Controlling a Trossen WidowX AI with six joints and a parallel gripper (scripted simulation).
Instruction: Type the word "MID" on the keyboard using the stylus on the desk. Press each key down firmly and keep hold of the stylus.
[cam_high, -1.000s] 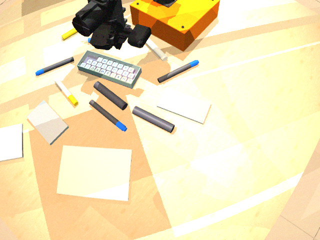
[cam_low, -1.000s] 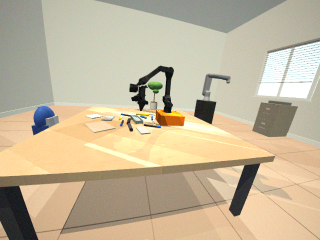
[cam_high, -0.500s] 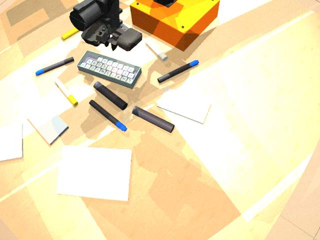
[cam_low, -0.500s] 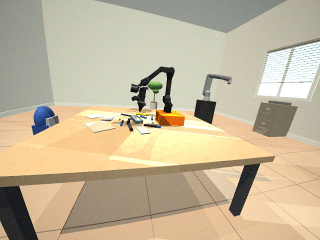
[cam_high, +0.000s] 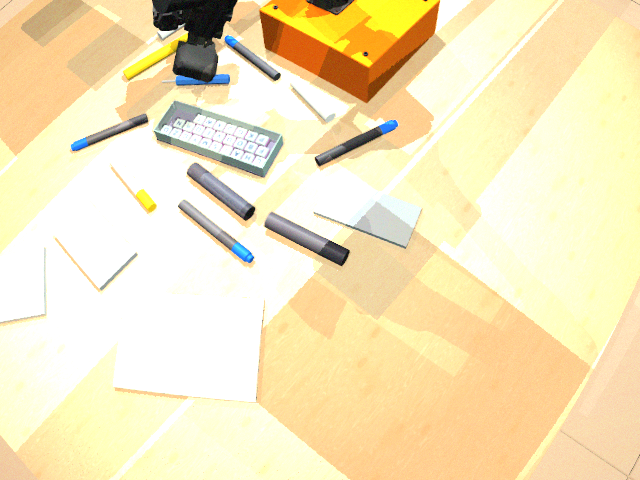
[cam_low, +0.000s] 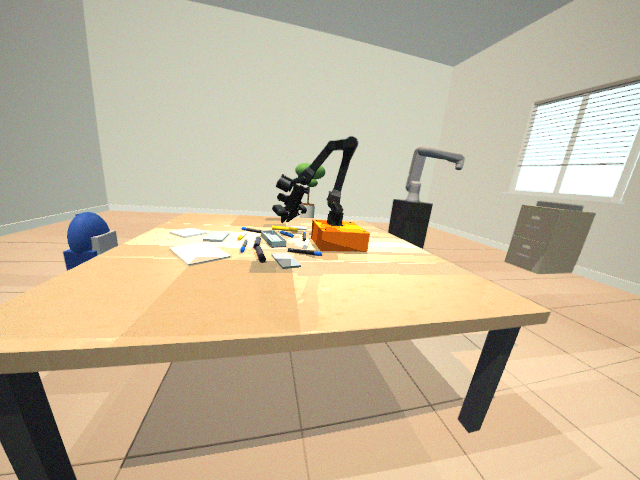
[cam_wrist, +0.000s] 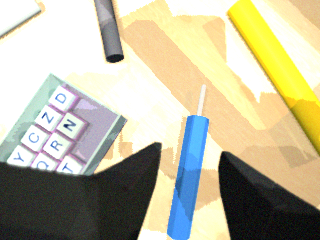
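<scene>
My gripper tip is 20 mm to the left of the blue stylus and 60 mm above it. The rest, counted from my gripper tip: yellow pen 20 mm behind, 100 mm to the right, 60 mm below; then yellow-tipped pen 200 mm ahead, 60 mm to the left, 60 mm below.
</scene>
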